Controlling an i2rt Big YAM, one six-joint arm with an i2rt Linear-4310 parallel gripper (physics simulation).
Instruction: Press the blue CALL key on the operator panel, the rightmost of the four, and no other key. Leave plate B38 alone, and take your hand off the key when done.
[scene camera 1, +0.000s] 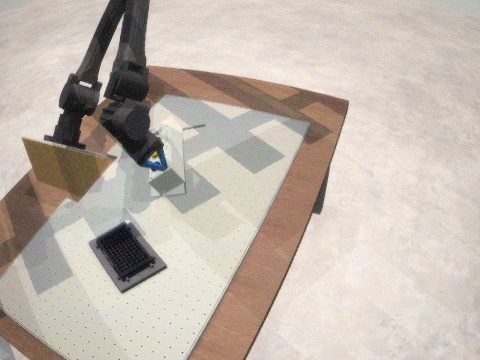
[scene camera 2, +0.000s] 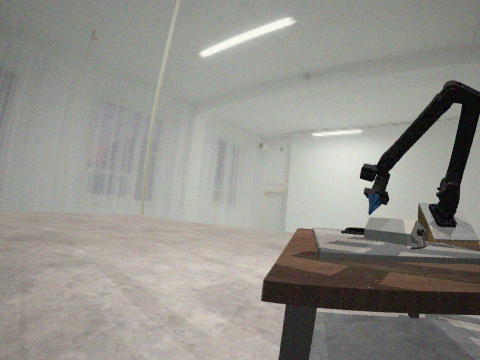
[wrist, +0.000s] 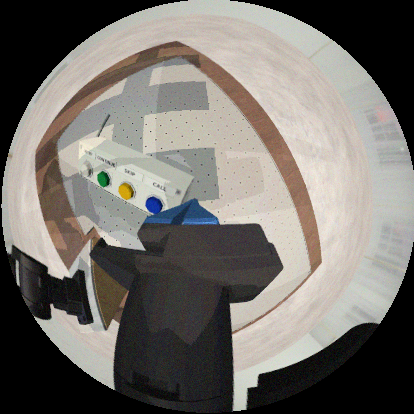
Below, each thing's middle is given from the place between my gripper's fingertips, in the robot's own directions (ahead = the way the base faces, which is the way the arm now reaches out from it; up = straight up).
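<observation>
I consider the black grid tray (scene camera 1: 127, 256): from my hand it is 190 mm to the right, and it sits 80 mm below my hand and 20 mm behind it.
</observation>
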